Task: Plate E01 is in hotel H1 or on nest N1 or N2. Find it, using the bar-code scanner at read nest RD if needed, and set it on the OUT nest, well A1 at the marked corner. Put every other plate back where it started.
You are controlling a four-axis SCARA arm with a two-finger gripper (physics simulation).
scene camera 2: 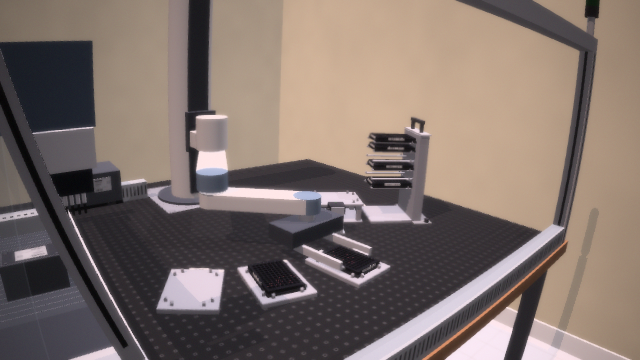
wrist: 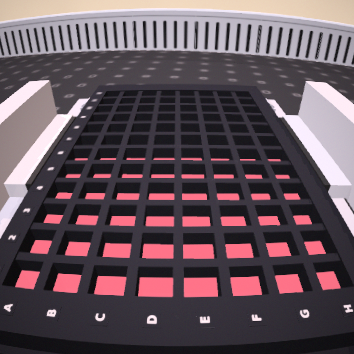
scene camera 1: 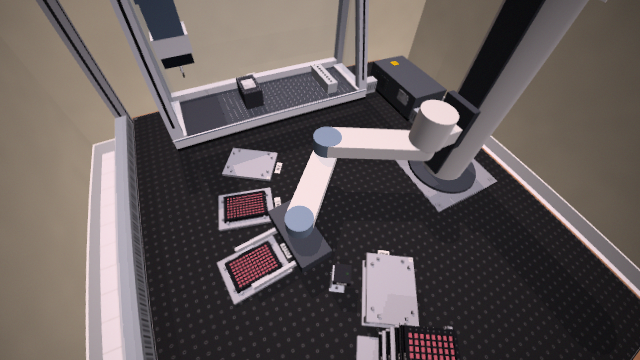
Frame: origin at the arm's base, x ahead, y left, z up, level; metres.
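Seen in the pictures: gripper, fingertip midpoint: (scene camera 2: pixel 356 258) (wrist: pixel 177 100) (scene camera 1: pixel 244 268); arm's base, origin of the base link: (scene camera 2: pixel 192 197) (scene camera 1: pixel 439 167).
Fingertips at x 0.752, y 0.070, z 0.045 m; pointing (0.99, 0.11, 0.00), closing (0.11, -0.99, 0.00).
Offsets run from my fingertips to a thing's top centre. "*": to the spot under its first point.
My gripper (scene camera 1: pixel 245 267) (scene camera 2: pixel 356 258) (wrist: pixel 177 100) is down at the nest beside the OUT label and is shut on a black plate @(dx -0.024, dy -0.003, dz -0.006 m) (scene camera 1: pixel 253 270) (scene camera 2: pixel 350 260) (wrist: pixel 160 206) with pink wells. One finger lies along each long side. The plate lies level on the OUT nest @(dx -0.024, dy -0.003, dz -0.010 m) (scene camera 1: pixel 237 296) (scene camera 2: pixel 345 275), between its posts. In the wrist view the letters A to H run along the near edge, with A at the near left. Another pink-welled plate @(dx -0.058, dy -0.186, dz -0.006 m) (scene camera 1: pixel 245 206) (scene camera 2: pixel 276 278) sits on the middle nest @(dx -0.058, dy -0.186, dz -0.010 m) (scene camera 1: pixel 222 225) (scene camera 2: pixel 272 301). No plate bar code is readable.
A bare nest @(dx -0.124, dy -0.350, dz -0.010 m) (scene camera 1: pixel 251 164) (scene camera 2: pixel 192 290) stands beyond the middle one. The hotel (scene camera 2: pixel 420 175) holds several plates @(* dx -0.229, dy +0.318, dz +0.227 m) (scene camera 1: pixel 431 345) @(dx -0.210, dy +0.350, dz +0.143 m) (scene camera 2: pixel 390 164). The bare read nest @(dx -0.303, dy +0.205, dz +0.038 m) (scene camera 1: pixel 390 290) and the scanner @(dx -0.207, dy +0.126, dz +0.050 m) (scene camera 1: pixel 341 275) stand between hotel and gripper. A framed deck (scene camera 1: pixel 220 134) stands at the back.
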